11 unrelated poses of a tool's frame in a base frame.
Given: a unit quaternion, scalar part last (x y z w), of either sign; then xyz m.
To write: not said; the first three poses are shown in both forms.
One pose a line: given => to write
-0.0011 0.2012 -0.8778 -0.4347 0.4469 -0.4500 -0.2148 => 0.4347 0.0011 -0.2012 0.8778 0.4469 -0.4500 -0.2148
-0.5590 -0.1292 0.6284 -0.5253 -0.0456 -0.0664 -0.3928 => 0.5253 0.5590 0.1292 -0.6284 -0.0456 -0.0664 -0.3928
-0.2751 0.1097 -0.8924 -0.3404 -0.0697 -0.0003 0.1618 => 0.3404 0.2751 -0.1097 0.8924 -0.0697 -0.0003 0.1618
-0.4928 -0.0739 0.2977 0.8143 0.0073 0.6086 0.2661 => 0.8143 -0.4928 -0.0739 0.2977 0.0073 0.6086 0.2661
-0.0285 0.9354 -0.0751 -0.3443 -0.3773 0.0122 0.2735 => 0.3443 0.0285 -0.9354 0.0751 -0.3773 0.0122 0.2735
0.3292 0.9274 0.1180 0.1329 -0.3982 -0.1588 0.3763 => 0.1329 0.3292 0.9274 0.1180 -0.3982 -0.1588 0.3763
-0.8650 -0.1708 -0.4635 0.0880 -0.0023 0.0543 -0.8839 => 0.0880 -0.8650 -0.1708 -0.4635 -0.0023 0.0543 -0.8839
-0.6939 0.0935 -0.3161 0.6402 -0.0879 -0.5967 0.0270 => 0.6402 -0.6939 0.0935 -0.3161 -0.0879 -0.5967 0.0270
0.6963 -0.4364 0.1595 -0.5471 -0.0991 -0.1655 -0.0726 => 0.5471 -0.6963 0.4364 -0.1595 -0.0991 -0.1655 -0.0726
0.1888 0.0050 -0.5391 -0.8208 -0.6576 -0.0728 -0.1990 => 0.8208 -0.1888 -0.0050 0.5391 -0.6576 -0.0728 -0.1990
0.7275 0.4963 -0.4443 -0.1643 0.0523 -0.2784 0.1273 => 0.1643 -0.7275 -0.4963 0.4443 0.0523 -0.2784 0.1273
